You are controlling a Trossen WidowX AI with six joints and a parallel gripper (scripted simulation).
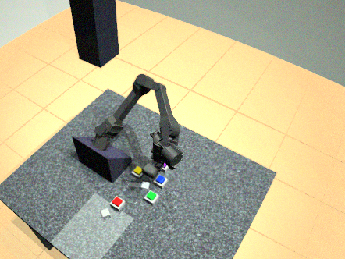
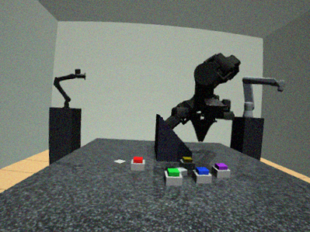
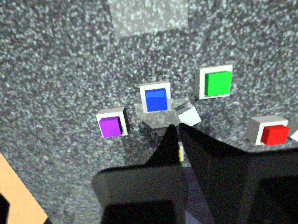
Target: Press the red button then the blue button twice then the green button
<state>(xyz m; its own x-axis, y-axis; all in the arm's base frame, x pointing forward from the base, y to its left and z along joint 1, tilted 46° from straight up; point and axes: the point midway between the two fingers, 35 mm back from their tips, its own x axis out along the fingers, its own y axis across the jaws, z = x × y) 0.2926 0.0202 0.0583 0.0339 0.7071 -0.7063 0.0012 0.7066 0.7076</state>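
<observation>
My gripper tip is 90 mm above the blue button and 10 mm to the right of it. From my gripper tip the other things lie so: yellow button 110 mm behind, 90 mm below; then green button 90 mm below, 80 mm to the right, 10 mm ahead; then purple button 100 mm to the left, 90 mm below, 40 mm behind.
</observation>
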